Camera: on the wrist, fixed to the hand. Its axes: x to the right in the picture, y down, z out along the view.
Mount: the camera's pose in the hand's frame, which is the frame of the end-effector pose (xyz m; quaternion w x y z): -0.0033 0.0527 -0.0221 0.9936 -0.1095 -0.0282 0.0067
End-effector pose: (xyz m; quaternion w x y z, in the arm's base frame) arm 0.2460 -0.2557 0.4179 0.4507 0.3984 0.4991 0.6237
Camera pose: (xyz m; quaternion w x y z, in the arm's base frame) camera 0.2173 -0.2697 0.4654 0.5013 0.3674 0.4122 0.6661
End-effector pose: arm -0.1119 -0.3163 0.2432 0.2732 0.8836 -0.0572 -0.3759
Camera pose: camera -0.0934 -0.3501 0.2856 0.3691 0.8370 -0.0293 -0.4028
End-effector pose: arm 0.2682 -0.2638 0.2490 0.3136 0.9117 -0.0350 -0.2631
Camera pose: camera 0.2818 -0.2930 0.2963 0.4122 0.8638 -0.0209 -0.2888
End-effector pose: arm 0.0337 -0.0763 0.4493 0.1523 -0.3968 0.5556 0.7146
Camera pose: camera 0.0099 -0.1135 0.4857 0.1188 -0.3871 0.4721 0.7831
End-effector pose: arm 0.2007 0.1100 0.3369 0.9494 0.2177 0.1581 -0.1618
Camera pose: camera 0.2125 0.1660 0.3383 0.9727 0.1088 0.1466 -0.1432
